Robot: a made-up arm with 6 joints. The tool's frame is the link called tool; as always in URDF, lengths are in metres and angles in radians.
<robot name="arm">
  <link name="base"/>
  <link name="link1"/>
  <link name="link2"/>
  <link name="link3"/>
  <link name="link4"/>
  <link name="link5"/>
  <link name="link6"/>
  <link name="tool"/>
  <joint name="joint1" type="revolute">
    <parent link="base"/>
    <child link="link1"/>
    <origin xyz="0 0 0.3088" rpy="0 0 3.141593"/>
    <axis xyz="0 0 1"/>
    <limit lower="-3.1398" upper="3.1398" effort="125" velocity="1.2"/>
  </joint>
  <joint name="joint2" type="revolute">
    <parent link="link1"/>
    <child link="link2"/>
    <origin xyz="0 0 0" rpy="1.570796 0 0"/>
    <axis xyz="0 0 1"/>
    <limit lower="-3.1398" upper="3.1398" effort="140" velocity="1"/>
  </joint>
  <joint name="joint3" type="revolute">
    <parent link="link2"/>
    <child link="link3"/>
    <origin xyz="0 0.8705 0" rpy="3.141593 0 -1.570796"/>
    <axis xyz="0 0 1"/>
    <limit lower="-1.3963" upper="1.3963" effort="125" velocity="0.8"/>
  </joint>
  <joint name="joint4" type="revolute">
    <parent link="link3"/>
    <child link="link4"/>
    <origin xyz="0 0 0" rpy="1.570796 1.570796 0"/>
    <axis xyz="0 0 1"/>
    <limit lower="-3.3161" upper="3.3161" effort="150" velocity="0.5"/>
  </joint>
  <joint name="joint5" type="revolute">
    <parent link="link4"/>
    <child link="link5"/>
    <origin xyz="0 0 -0.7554" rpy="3.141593 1.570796 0"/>
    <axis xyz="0 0 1"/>
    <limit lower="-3.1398" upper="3.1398" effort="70" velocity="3.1"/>
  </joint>
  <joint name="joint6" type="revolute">
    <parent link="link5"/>
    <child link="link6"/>
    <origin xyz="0 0 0.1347" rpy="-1.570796 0 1.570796"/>
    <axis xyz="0 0 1"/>
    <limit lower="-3.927" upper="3.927" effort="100" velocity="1.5"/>
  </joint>
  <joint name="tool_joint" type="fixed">
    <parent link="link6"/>
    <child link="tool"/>
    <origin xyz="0 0 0" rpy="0 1.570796 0"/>
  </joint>
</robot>
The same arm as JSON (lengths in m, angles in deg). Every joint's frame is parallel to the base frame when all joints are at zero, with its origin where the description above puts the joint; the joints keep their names.
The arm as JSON. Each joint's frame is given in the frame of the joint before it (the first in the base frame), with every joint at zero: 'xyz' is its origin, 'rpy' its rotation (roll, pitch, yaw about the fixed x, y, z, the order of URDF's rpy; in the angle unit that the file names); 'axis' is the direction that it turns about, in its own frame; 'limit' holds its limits. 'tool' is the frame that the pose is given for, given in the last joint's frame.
{"units": {"length": "m", "angle": "deg"}, "joints": [
  {"name": "joint1", "type": "revolute", "origin": {"xyz": [0.0, 0.0, 0.3088], "rpy": [0.0, 0.0, 0.0]}, "axis": "+z", "limit": {"lower": -179.9, "upper": 179.9}},
  {"name": "joint2", "type": "revolute", "origin": {"xyz": [0.0, 0.0, 0.0], "rpy": [0.0, 0.0, 0.0]}, "axis": "+y", "limit": {"lower": -179.9, "upper": 179.9}},
  {"name": "joint3", "type": "revolute", "origin": {"xyz": [0.0, 0.0, 0.8705], "rpy": [0.0, 0.0, 0.0]}, "axis": "-y", "limit": {"lower": -80.0, "upper": 80.0}},
  {"name": "joint4", "type": "revolute", "origin": {"xyz": [0.0, 0.0, 0.0], "rpy": [0.0, 0.0, 0.0]}, "axis": "-x", "limit": {"lower": -190.0, "upper": 190.0}},
  {"name": "joint5", "type": "revolute", "origin": {"xyz": [0.7554, 0.0, 0.0], "rpy": [0.0, 0.0, 0.0]}, "axis": "-y", "limit": {"lower": -179.9, "upper": 179.9}},
  {"name": "joint6", "type": "revolute", "origin": {"xyz": [0.0, -0.1347, 0.0], "rpy": [0.0, 0.0, 0.0]}, "axis": "-x", "limit": {"lower": -225.0, "upper": 225.0}}
], "tool": {"origin": {"xyz": [0.0, 0.0, 0.0], "rpy": [0.0, 0.0, 0.0]}}}

